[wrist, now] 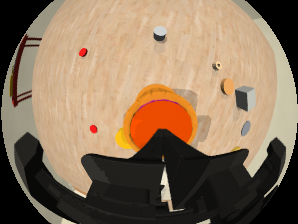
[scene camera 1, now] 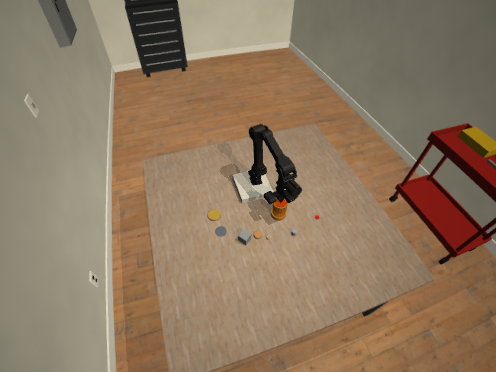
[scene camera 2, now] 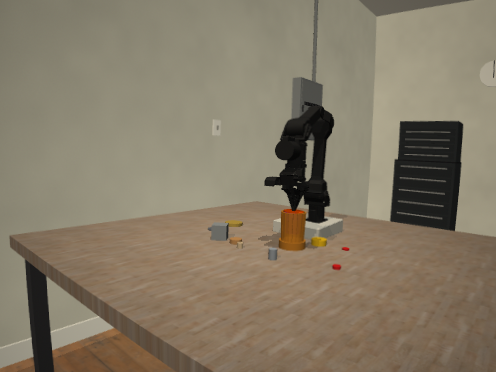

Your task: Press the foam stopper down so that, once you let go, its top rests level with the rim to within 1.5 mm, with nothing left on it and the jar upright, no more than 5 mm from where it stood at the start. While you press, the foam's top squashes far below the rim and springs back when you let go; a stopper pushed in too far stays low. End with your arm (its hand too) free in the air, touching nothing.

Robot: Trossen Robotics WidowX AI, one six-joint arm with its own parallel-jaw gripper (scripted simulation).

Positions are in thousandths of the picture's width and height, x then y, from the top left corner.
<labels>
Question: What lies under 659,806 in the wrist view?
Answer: My gripper.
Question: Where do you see a red-orange foam stopper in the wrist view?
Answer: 552,511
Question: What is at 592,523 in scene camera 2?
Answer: My gripper.
</labels>
